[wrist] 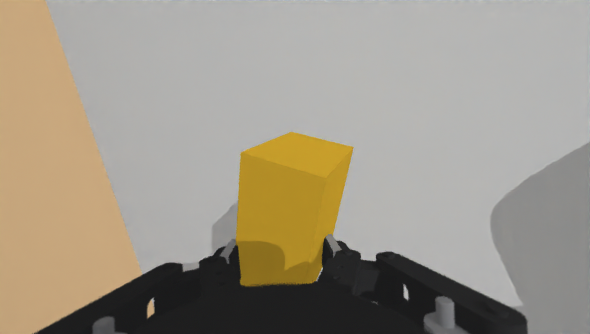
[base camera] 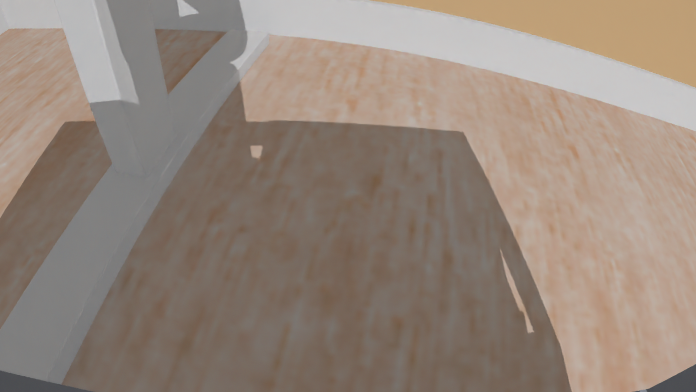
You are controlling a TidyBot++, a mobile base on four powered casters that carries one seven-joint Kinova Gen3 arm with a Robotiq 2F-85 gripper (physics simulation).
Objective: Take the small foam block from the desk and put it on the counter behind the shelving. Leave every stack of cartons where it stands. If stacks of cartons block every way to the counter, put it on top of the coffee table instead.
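Places are measured from the arm's base along level axes (x ahead, y left, z up), in metres.
Where they show: gripper, fingertip midpoint: [wrist: 282, 251].
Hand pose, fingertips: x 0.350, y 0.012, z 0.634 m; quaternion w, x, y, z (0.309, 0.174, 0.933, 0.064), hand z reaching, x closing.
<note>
After its pixels a point has its place.
The small foam block [wrist: 282, 205] @[z 0.660, x 0.313, y -0.022 m], yellow and box-shaped, stands between the fingers in the wrist view. My gripper [wrist: 282, 251] @[z 0.634, x 0.350, y 0.012 m] is shut on it, with one fingertip against its left side and the other against its right side. Behind the block is the pale grey desk top [wrist: 400, 100] @[z 0.554, x 0.260, y -0.050 m]; whether the block's hidden underside touches it I cannot tell. The gripper and block do not show in the base camera view. The counter, shelving, coffee table and carton stacks do not show in either view.
In the base camera view, a white upright leg [base camera: 112, 100] @[z -0.262, x 0.413, y 0.219 m] stands on a long grey foot bar [base camera: 75, 270] at the left. A wall with a white baseboard [base camera: 450, 45] @[z -0.364, x 0.769, y -0.207 m] runs across the back. A broad shadow lies on the wood floor [base camera: 600, 200] @[z -0.396, x 0.436, y -0.378 m]. The desk edge shows left in the wrist view.
</note>
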